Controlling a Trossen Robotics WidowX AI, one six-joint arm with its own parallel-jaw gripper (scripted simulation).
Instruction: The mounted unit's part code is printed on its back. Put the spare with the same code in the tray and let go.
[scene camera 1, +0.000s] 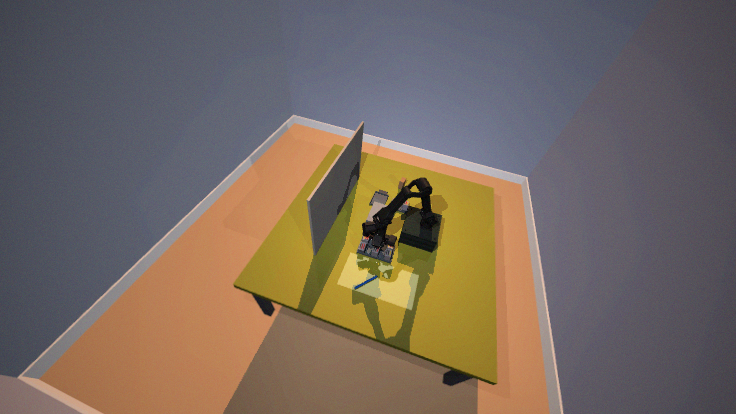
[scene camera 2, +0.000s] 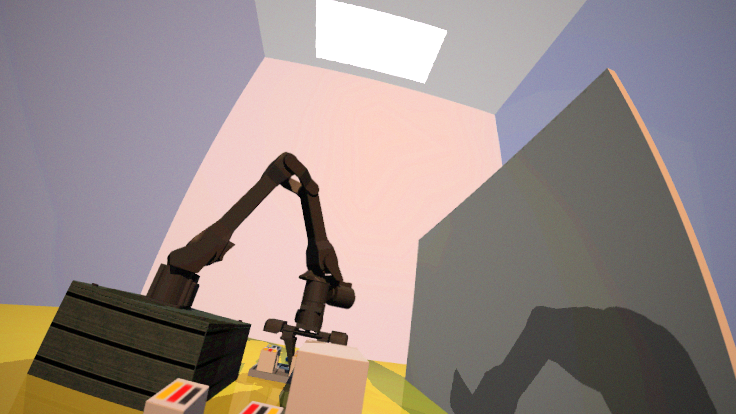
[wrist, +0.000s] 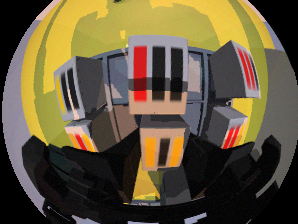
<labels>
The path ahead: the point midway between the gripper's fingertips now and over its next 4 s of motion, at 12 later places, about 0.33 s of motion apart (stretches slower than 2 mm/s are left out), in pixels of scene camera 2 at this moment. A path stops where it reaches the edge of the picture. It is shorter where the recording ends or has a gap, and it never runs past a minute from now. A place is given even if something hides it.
My gripper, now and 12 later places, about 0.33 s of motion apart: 298, 372; 301, 353; 305, 338; 306, 330; 314, 309; 318, 306; 334, 306; 349, 307; 363, 308; 375, 309; 385, 310; 389, 310; 387, 311
</labels>
